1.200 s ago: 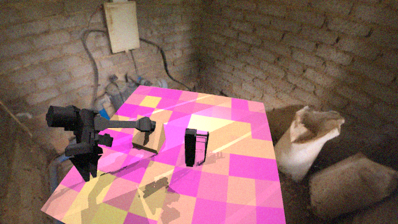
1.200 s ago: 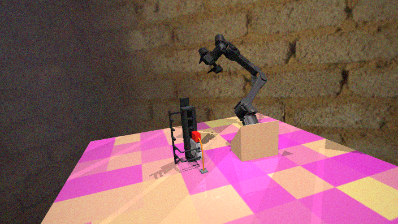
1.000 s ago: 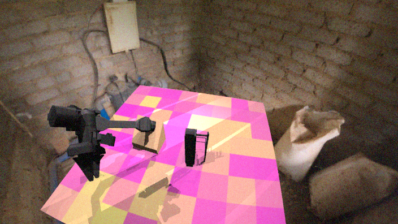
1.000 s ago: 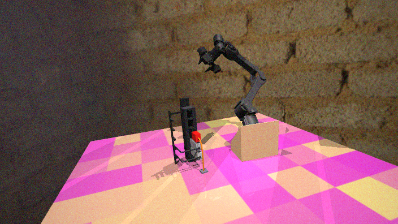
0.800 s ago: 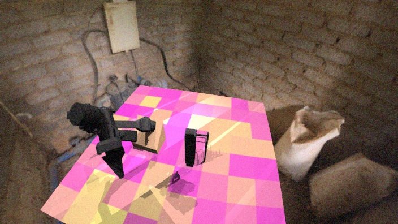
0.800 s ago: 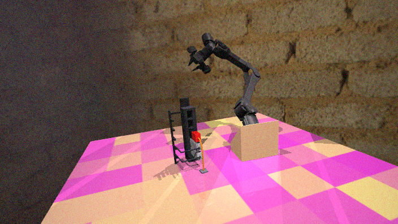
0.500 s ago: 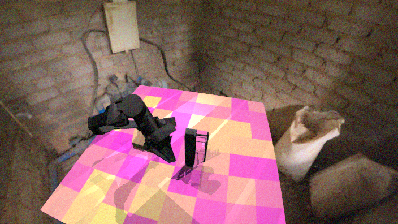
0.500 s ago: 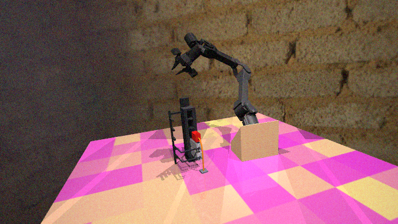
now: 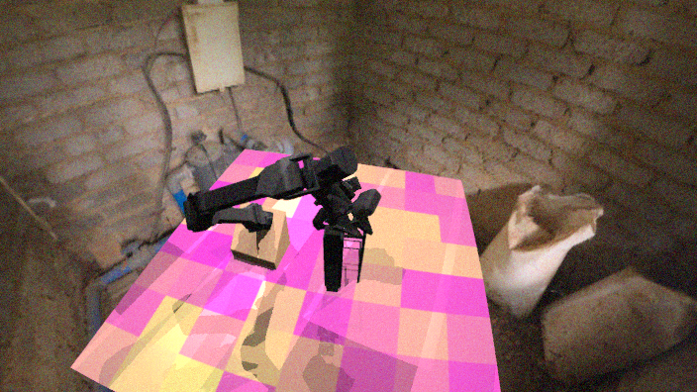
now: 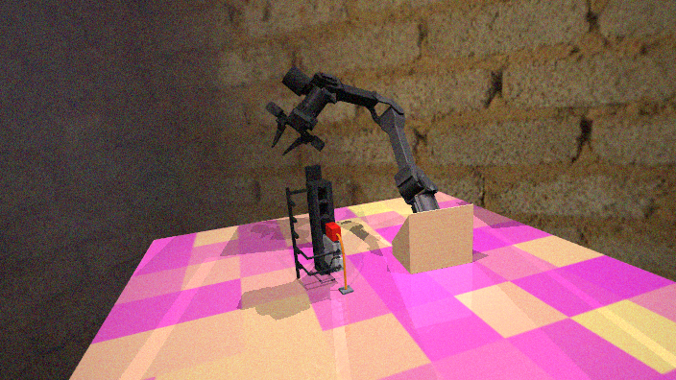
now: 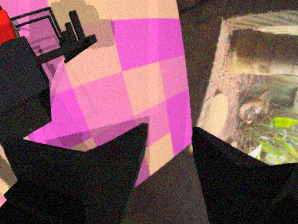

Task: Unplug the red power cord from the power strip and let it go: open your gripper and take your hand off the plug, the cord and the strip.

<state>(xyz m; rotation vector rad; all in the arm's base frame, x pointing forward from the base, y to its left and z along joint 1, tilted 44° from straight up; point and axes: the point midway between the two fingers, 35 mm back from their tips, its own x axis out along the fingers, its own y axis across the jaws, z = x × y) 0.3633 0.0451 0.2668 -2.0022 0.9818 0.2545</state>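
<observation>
My gripper tip is 20 cm above the plug, 13 cm to the right of it and 10 cm past it. The rest, counted from my gripper tip: grey foot 35 cm below, 20 cm to the left, 12 cm behind.
</observation>
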